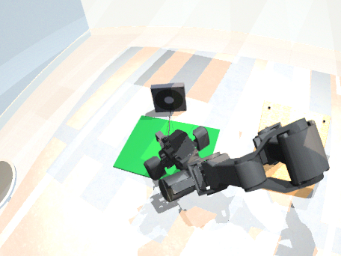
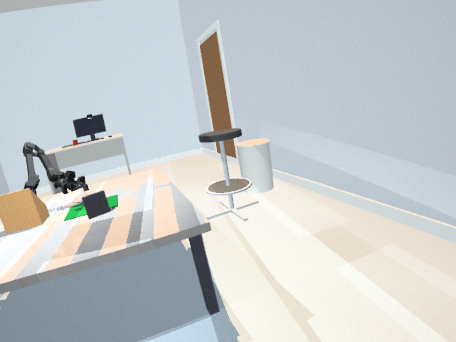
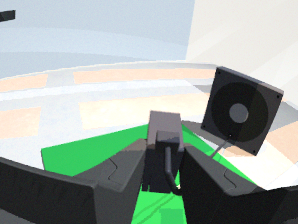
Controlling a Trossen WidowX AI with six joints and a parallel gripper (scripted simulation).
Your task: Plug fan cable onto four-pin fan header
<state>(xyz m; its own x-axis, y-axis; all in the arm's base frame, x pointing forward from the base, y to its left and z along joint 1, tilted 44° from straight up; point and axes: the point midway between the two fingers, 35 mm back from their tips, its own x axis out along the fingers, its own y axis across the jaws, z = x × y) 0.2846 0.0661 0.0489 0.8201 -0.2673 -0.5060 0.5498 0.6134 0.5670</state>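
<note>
Right now my gripper tip is 20 mm short of the green board, 50 mm to the left of it and 140 mm above it. The rest, counted from my gripper tip: dark fan plug: 10 mm ahead, 10 mm below; then fan: 80 mm ahead, 220 mm to the right, 60 mm below.
</note>
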